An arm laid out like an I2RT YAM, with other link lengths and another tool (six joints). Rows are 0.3 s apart.
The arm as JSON. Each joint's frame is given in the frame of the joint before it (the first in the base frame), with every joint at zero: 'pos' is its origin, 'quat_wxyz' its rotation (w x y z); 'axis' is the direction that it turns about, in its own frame. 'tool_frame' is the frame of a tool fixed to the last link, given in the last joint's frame.
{
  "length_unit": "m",
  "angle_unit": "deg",
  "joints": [
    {
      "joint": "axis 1",
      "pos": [
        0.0,
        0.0,
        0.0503
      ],
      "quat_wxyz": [
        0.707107,
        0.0,
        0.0,
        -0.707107
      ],
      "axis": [
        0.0,
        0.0,
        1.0
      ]
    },
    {
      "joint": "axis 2",
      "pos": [
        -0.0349,
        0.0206,
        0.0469
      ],
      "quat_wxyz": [
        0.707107,
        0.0,
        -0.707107,
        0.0
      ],
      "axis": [
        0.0,
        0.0,
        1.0
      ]
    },
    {
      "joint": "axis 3",
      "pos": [
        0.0,
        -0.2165,
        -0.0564
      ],
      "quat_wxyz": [
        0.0,
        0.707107,
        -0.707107,
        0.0
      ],
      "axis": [
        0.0,
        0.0,
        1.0
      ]
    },
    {
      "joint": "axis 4",
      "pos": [
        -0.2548,
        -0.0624,
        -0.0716
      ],
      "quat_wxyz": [
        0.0,
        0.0,
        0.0,
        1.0
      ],
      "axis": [
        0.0,
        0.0,
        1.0
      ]
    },
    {
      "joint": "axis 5",
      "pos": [
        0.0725,
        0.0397,
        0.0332
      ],
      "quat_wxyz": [
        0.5,
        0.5,
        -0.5,
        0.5
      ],
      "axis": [
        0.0,
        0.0,
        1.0
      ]
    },
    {
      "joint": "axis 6",
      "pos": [
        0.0,
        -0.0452,
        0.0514
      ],
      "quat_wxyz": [
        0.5,
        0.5,
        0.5,
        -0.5
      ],
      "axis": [
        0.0,
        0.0,
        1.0
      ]
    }
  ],
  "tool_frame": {
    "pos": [
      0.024,
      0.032,
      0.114
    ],
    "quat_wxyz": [
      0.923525,
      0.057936,
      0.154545,
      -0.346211
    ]
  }
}
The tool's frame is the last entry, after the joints.
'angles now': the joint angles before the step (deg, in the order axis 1, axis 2, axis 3, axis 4, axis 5, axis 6). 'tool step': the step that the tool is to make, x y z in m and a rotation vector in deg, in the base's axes. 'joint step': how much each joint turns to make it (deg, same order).
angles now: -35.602, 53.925, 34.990, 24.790, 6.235, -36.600
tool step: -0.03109, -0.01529, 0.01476, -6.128, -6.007, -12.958
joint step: 0.044, 2.253, -3.120, 14.715, 12.505, -3.921
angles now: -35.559, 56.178, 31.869, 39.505, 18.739, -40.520
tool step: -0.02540, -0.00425, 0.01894, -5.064, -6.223, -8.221
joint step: -0.356, 2.883, -0.753, 12.941, 7.233, -3.367
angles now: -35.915, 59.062, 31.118, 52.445, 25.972, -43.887
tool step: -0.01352, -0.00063, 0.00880, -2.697, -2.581, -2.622
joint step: -1.157, 0.621, -0.591, 5.500, 1.026, -1.366
